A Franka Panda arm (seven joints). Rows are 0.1 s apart.
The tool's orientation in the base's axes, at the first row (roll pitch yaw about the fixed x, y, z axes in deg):
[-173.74 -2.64 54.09]
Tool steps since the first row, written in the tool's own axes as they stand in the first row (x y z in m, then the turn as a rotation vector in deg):
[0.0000 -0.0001 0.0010 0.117 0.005 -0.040]
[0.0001 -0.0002 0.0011 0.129 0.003 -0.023]
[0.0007 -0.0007 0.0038 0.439 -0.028 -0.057]
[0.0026 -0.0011 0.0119 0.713 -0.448 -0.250]
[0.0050 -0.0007 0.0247 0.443 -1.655 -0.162]
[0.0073 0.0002 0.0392 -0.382 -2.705 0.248]
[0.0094 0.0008 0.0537 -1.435 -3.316 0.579]
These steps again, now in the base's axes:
[-0.0001 0.0002 -0.0010 0.075 0.088 0.045]
[-0.0002 0.0003 -0.0011 0.079 0.100 0.028]
[-0.0004 0.0014 -0.0037 0.238 0.366 0.080]
[-0.0001 0.0039 -0.0116 0.071 0.811 0.330]
[0.0008 0.0069 -0.0242 -1.068 1.300 0.362]
[0.0020 0.0098 -0.0386 -2.425 1.282 0.031]
[0.0029 0.0126 -0.0530 -3.556 0.817 -0.280]

